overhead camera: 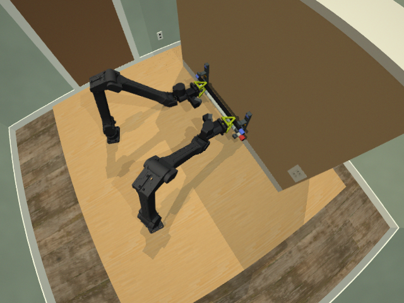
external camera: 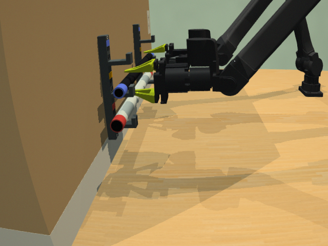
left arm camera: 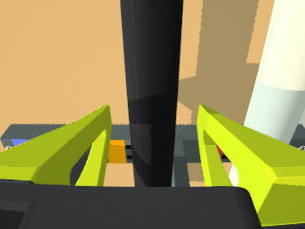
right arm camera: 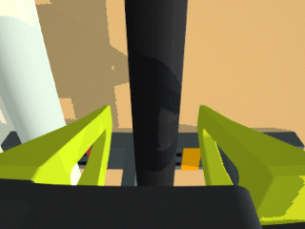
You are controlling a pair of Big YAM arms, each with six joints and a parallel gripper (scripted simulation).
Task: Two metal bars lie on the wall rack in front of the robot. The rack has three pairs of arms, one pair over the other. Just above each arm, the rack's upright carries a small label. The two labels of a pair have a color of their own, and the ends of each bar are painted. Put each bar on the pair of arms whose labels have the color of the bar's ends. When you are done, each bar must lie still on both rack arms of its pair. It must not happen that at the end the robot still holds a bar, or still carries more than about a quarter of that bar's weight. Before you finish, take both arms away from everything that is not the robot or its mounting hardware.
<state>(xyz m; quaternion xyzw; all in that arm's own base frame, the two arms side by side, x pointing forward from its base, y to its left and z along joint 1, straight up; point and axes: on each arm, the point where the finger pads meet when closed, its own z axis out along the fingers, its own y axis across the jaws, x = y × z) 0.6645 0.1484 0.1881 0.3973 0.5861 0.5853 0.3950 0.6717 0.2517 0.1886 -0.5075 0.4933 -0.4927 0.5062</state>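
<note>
The black bar is 15 cm to the right of my left hand. Round my left hand: grey baseboard (18 cm to the right, 15 cm below, 5 cm ahead); brown wall (26 cm above, 20 cm ahead, 18 cm to the right).
</note>
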